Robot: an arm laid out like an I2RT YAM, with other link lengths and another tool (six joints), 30 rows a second.
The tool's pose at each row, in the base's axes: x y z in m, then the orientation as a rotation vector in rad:
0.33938 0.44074 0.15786 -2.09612 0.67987 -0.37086
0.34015 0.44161 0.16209 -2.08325 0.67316 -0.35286
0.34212 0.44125 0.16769 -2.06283 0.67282 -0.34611
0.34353 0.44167 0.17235 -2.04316 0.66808 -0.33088
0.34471 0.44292 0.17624 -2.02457 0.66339 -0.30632
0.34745 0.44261 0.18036 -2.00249 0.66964 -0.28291
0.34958 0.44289 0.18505 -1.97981 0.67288 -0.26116
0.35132 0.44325 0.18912 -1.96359 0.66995 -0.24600
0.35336 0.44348 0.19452 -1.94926 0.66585 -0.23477
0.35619 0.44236 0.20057 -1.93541 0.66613 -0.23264
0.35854 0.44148 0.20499 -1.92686 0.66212 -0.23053
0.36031 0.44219 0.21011 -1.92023 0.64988 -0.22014
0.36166 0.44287 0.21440 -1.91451 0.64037 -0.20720
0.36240 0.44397 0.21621 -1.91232 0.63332 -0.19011
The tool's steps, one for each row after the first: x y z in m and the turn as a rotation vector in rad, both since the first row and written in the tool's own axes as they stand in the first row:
0.00016 -0.00413 -0.00147 0.01172 -0.01643 0.00647
0.00202 -0.00921 -0.00394 0.02981 -0.02273 0.01535
0.00297 -0.01369 -0.00563 0.04743 -0.03691 0.02433
0.00322 -0.01786 -0.00646 0.06270 -0.05775 0.03653
0.00567 -0.02200 -0.00767 0.07779 -0.07345 0.05670
0.00727 -0.02668 -0.00912 0.09443 -0.08932 0.07458
0.00851 -0.03076 -0.01035 0.10792 -0.10265 0.08382
0.01008 -0.03598 -0.01229 0.12061 -0.11355 0.09019
0.01310 -0.04135 -0.01509 0.13291 -0.11594 0.09588
0.01557 -0.04534 -0.01704 0.14170 -0.11979 0.09691
0.01663 -0.05046 -0.01863 0.14994 -0.13312 0.09494
0.01737 -0.05474 -0.01997 0.15600 -0.14709 0.09544
0.01734 -0.05699 -0.01992 0.15728 -0.16278 0.09795

